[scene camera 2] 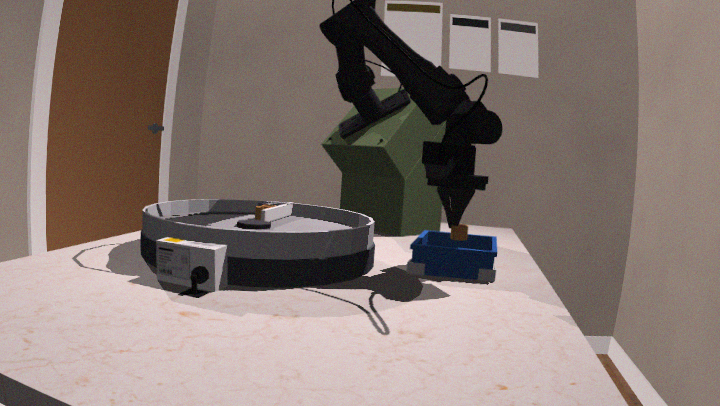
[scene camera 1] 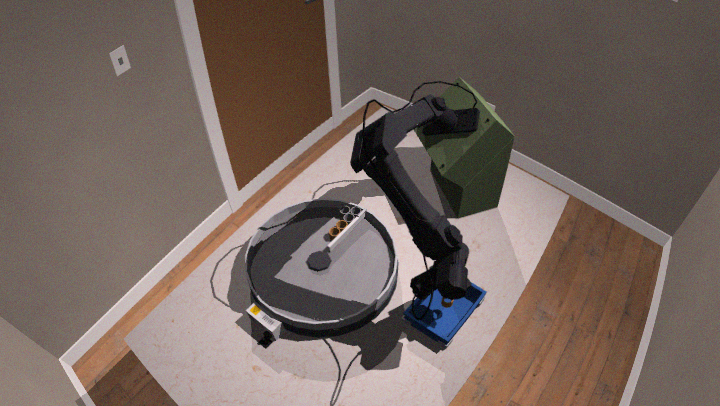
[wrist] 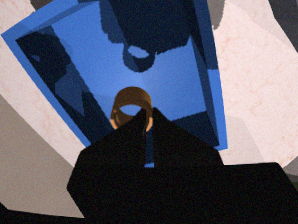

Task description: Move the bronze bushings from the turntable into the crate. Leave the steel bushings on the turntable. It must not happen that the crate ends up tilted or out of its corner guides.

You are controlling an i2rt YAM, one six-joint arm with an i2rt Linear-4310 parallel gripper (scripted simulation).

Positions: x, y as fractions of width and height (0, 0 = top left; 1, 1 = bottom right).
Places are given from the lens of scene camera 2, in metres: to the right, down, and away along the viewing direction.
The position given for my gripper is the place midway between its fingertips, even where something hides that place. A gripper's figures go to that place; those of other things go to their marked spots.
my gripper (scene camera 2: 0.63, 0.56): 0.17, 0.05, 0.93
blue crate (scene camera 2: 0.62, 0.64): 0.14, 0.09, 0.84
turntable (scene camera 2: 0.32, 0.54): -0.25, 0.03, 0.95
The marked spots on the blue crate and the turntable are 0.41 m apart.
